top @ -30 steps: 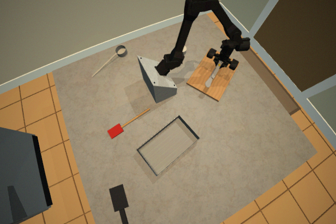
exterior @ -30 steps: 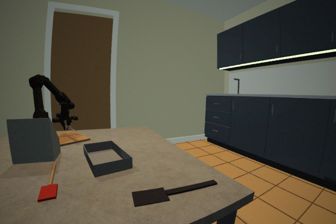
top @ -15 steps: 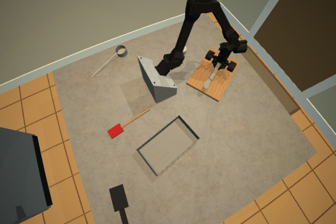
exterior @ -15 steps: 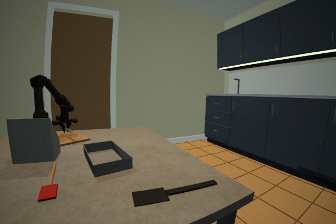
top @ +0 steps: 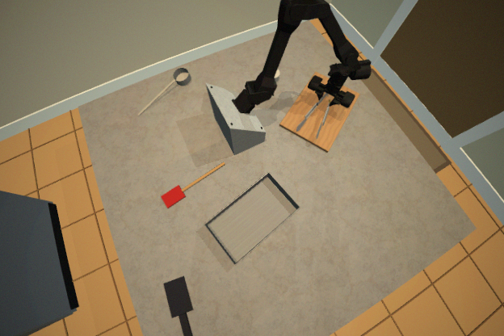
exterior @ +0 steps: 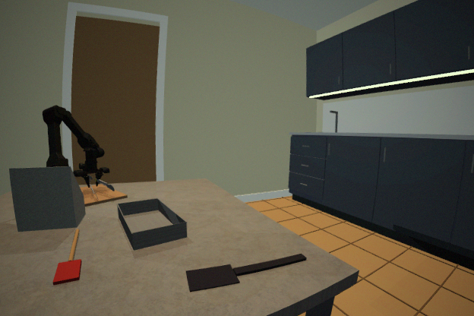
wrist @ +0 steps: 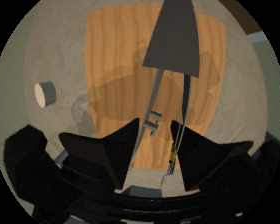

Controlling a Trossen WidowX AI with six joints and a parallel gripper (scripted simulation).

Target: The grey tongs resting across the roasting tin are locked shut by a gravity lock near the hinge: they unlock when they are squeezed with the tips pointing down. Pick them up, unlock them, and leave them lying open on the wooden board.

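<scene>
Now: gripper tip 4 cm above the wooden board. The rest, counted from my gripper tip: cream cup (27 cm behind, 9 cm to the right, 3 cm below); then red spatula (1 cm ahead, 68 cm to the right, 4 cm below); then roasting tin (24 cm ahead, 53 cm to the right, 2 cm below).
</scene>
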